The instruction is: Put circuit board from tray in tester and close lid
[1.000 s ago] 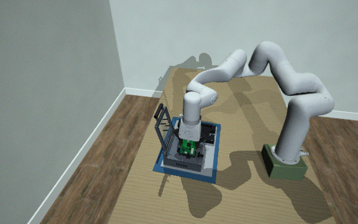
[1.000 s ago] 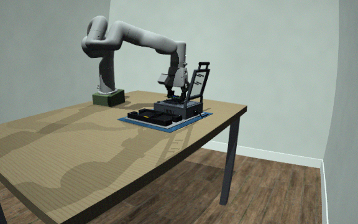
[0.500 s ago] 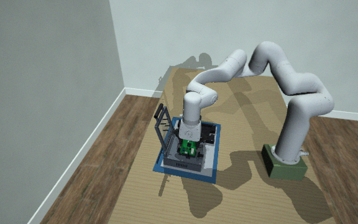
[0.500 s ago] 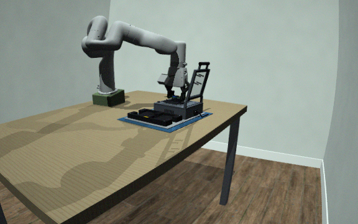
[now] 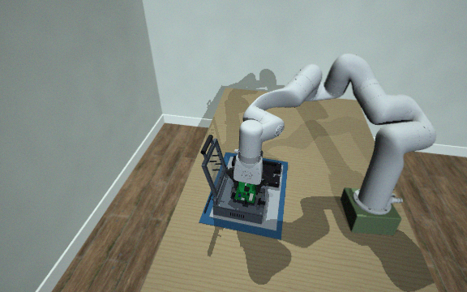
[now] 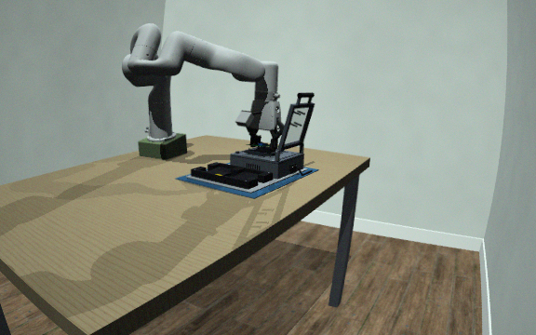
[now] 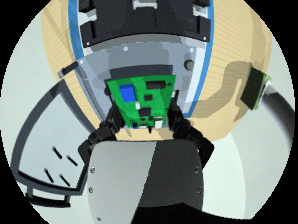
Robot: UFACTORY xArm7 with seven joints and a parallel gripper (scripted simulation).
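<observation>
My hand is right at the green circuit board. From my hand the other things lie so: lid 120 mm ahead, 20 mm to the right, 100 mm above; tester plate 10 mm ahead, 10 mm to the left, 20 mm below.
</observation>
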